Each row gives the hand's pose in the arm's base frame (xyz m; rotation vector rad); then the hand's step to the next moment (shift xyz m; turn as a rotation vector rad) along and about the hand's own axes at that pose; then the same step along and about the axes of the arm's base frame.
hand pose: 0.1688 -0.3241 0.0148 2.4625 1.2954 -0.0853
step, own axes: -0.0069 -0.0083 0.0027 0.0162 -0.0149 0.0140
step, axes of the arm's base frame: -0.0104 -0.0020 -0.0034 -0.0011 0.0157 -0.0208
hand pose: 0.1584 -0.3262 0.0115 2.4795 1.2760 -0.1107
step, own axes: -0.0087 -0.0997 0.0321 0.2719 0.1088 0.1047
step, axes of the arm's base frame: -0.0822 0.0355 -0.0550 0.2573 0.1168 -0.1299
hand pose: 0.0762 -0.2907 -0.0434 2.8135 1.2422 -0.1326
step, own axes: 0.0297 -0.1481 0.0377 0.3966 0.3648 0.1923
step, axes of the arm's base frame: -0.0916 0.1179 -0.0440 0.5257 0.0280 -0.2241
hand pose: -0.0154 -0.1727 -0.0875 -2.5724 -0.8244 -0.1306
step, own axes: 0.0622 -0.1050 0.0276 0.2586 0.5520 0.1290
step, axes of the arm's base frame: -0.0104 0.1215 0.0279 0.5226 -0.2091 -0.2671
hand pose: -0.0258 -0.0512 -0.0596 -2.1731 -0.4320 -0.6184
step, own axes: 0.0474 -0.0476 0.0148 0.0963 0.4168 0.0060
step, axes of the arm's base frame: 0.0195 0.0451 0.0481 0.2875 -0.2394 -0.2075
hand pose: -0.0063 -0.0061 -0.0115 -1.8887 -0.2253 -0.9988
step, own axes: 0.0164 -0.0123 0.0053 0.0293 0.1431 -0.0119
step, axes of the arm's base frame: 0.0070 0.0068 0.0188 0.0887 -0.0926 -0.0710
